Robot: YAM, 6 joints.
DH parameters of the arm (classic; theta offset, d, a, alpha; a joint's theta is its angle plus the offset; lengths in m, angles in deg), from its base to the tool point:
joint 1: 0 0.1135 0.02 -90
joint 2: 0 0 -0.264 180
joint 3: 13.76 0 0.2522 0
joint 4: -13.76 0 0.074 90
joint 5: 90 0 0 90
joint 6: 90 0.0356 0 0
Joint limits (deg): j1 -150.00..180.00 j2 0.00..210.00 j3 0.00..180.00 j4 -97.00..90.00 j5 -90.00..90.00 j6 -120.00..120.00
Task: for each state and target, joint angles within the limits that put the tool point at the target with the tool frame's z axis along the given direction. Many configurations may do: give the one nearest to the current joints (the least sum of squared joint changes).
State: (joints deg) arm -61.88 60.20 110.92 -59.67 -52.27 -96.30
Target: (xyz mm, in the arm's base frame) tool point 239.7 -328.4 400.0 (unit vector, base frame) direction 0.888 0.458 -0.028
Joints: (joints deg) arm -58.88 105.33 105.69 -23.10 -85.85 -96.30
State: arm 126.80 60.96 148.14 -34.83 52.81 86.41
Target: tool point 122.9 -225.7 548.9 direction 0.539 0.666 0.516
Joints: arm 112.58 29.59 130.79 -49.53 48.88 86.41
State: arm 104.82 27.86 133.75 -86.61 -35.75 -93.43
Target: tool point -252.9 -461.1 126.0 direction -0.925 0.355 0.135
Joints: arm 65.09 0.12 179.89 -63.19 -81.32 -93.43
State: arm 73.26 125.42 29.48 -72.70 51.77 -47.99
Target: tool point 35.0 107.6 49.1 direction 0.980 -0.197 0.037
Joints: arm 89.94 139.80 28.22 -79.11 78.50 -47.99
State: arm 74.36 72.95 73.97 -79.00 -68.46 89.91
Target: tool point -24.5 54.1 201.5 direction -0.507 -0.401 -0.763
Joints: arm 95.39 49.37 31.52 -96.89 -32.85 89.91
